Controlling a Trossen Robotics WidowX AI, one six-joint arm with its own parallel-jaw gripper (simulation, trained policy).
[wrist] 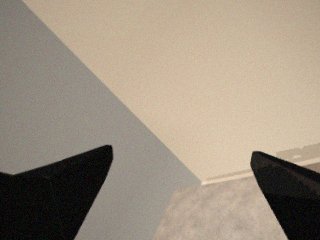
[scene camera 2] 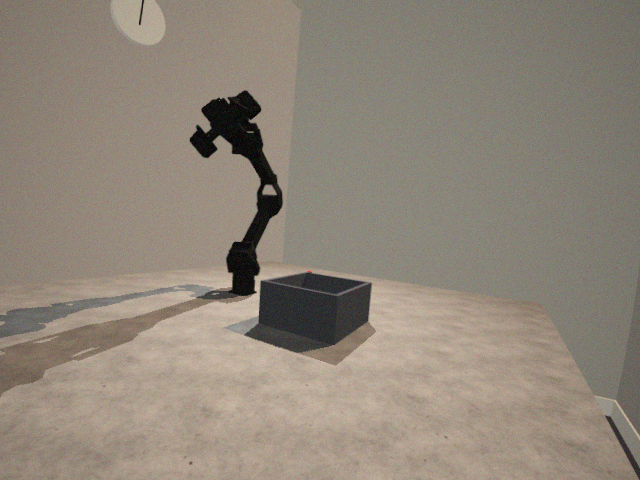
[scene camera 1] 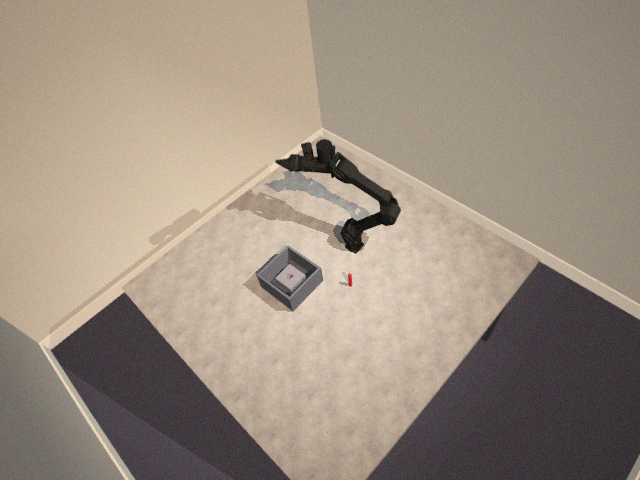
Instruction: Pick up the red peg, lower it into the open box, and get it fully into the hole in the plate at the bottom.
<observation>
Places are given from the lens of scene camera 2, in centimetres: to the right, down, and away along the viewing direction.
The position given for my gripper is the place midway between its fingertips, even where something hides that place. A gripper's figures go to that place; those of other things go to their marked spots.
my gripper (scene camera 2: 213, 112): -23, -28, 64
grey box (scene camera 2: 326, 308): 1, 13, 58
</observation>
